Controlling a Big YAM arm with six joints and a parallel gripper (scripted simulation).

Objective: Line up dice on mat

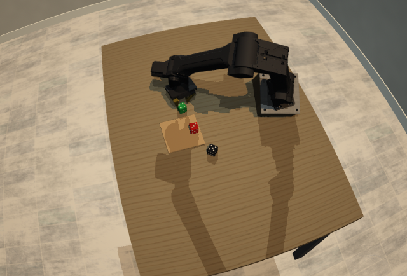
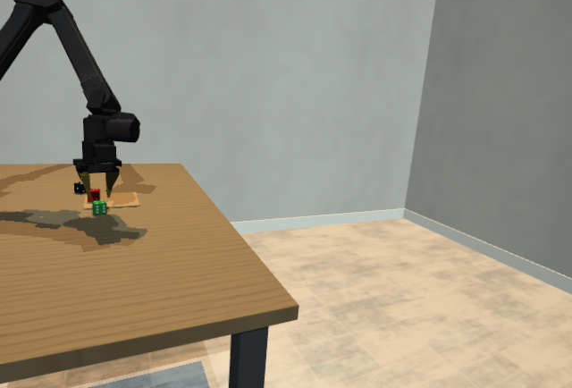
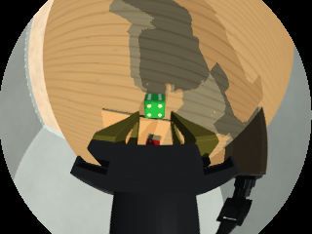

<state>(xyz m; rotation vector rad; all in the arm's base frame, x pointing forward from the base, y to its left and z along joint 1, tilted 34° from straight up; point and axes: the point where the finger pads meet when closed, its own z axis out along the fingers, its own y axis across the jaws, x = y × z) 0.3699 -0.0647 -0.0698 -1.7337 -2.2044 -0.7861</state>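
My hand is 3 cm above the green die. The rest, counted from my hand: black die 21 cm to the left, 7 cm behind, 3 cm below; tan mat 11 cm to the left, 5 cm below, 2 cm ahead; red die 11 cm to the left, 3 cm below, 2 cm behind.
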